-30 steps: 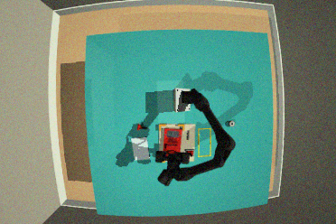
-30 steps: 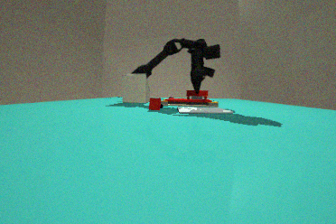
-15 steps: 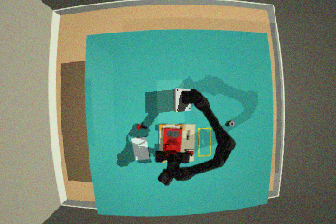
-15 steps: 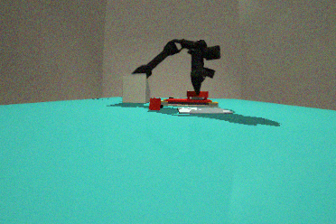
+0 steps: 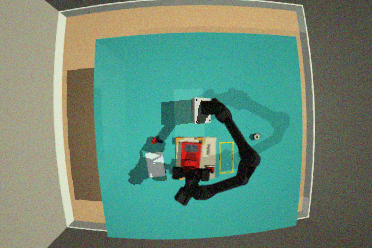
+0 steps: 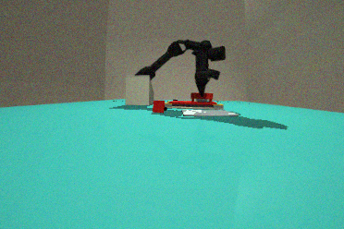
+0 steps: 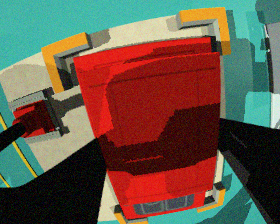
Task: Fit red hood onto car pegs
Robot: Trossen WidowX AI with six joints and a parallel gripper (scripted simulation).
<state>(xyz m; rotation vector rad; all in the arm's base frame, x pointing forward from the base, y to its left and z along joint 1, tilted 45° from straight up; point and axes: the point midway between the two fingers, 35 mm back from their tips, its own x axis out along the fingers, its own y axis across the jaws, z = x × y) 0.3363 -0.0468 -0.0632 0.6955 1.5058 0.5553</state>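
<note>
The hood is 10 mm above my gripper tip. From my gripper tip the other things lie so: grey cylinder: 400 mm to the left, 160 mm behind, 40 mm below; then tan block: 390 mm to the left, 40 mm below, 10 mm behind; then white flat plate: 200 mm to the right, 50 mm below, 10 mm behind.
</note>
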